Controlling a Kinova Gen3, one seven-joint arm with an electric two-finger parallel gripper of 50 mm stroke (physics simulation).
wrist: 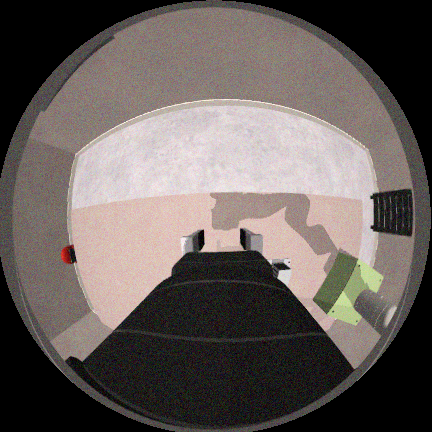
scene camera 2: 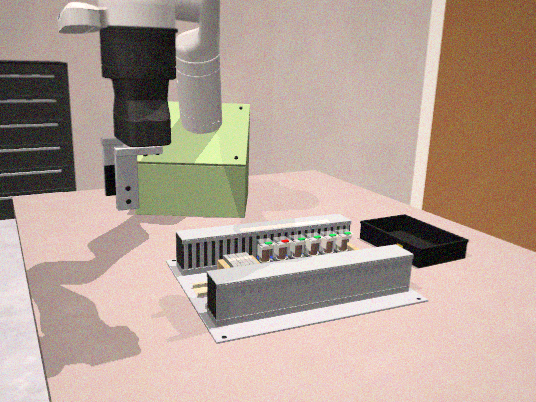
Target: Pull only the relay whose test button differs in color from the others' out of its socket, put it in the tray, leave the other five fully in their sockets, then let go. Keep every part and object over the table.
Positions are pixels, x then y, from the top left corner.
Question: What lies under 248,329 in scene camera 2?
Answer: A white mounting plate.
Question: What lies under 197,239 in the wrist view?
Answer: The gripper.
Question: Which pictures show the gripper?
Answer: The wrist view and scene camera 2: all of them.
